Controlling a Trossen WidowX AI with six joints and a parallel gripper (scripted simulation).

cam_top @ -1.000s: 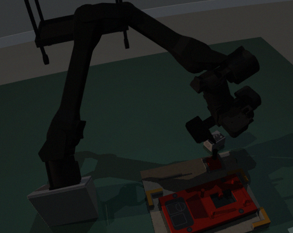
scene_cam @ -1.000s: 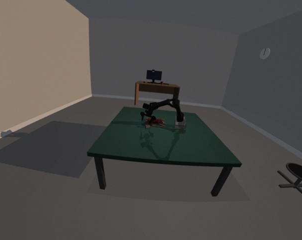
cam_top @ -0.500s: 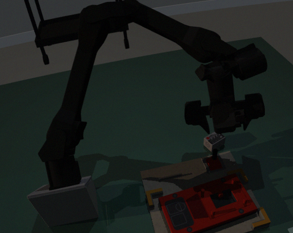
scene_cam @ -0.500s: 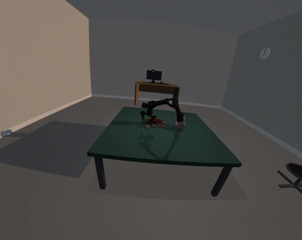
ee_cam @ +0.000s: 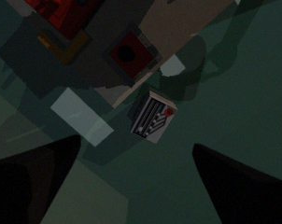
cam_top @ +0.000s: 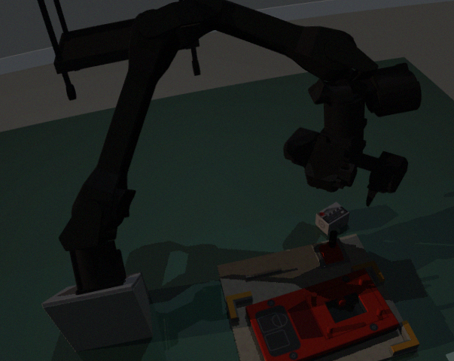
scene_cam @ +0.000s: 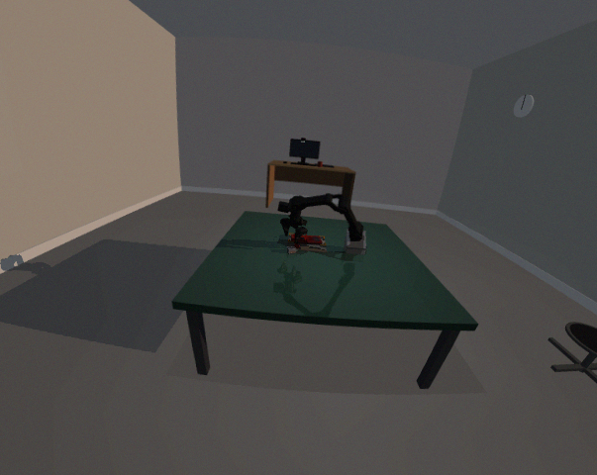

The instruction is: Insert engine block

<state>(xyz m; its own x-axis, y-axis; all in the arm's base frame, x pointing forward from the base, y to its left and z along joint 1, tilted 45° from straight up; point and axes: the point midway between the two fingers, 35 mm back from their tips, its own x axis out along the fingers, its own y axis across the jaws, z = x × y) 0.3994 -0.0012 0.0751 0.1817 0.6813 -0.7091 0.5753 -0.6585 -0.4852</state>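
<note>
The engine block lies 1 cm behind my gripper tip, 1 cm to the left of it and 7 cm below it. The rest, counted from my gripper tip: grey holder 4 cm behind, 6 cm to the right, 5 cm below.
</note>
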